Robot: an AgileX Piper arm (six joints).
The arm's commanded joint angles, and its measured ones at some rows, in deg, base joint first. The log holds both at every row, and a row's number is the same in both.
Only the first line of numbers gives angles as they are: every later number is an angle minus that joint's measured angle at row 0.
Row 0, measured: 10.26 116.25 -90.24 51.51 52.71 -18.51
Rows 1 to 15, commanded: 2.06 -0.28 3.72 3.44 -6.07 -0.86; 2.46 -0.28 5.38 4.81 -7.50 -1.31; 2.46 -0.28 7.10 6.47 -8.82 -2.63; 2.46 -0.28 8.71 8.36 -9.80 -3.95; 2.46 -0.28 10.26 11.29 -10.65 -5.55; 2.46 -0.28 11.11 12.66 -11.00 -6.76; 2.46 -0.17 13.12 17.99 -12.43 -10.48; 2.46 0.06 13.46 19.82 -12.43 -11.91; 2.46 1.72 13.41 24.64 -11.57 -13.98; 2.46 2.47 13.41 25.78 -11.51 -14.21; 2.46 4.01 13.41 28.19 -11.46 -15.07; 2.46 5.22 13.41 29.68 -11.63 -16.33; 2.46 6.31 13.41 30.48 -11.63 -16.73; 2.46 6.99 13.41 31.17 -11.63 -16.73; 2.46 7.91 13.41 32.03 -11.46 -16.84
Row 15, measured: 2.35 7.05 13.23 29.96 -11.97 -15.41
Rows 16 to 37, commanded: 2.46 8.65 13.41 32.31 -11.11 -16.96; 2.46 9.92 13.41 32.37 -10.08 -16.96; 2.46 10.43 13.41 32.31 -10.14 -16.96; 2.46 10.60 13.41 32.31 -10.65 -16.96; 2.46 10.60 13.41 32.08 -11.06 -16.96; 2.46 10.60 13.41 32.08 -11.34 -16.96; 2.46 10.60 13.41 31.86 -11.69 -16.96; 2.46 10.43 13.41 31.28 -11.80 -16.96; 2.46 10.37 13.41 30.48 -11.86 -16.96; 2.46 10.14 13.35 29.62 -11.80 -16.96; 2.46 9.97 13.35 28.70 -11.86 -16.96; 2.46 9.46 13.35 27.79 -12.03 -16.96; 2.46 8.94 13.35 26.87 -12.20 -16.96; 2.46 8.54 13.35 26.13 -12.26 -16.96; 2.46 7.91 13.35 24.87 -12.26 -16.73; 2.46 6.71 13.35 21.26 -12.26 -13.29; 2.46 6.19 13.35 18.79 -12.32 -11.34; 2.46 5.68 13.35 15.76 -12.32 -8.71; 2.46 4.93 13.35 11.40 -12.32 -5.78; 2.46 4.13 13.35 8.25 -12.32 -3.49; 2.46 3.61 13.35 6.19 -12.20 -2.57; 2.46 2.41 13.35 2.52 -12.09 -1.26
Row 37, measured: 2.35 4.41 13.23 7.39 -12.72 -3.55
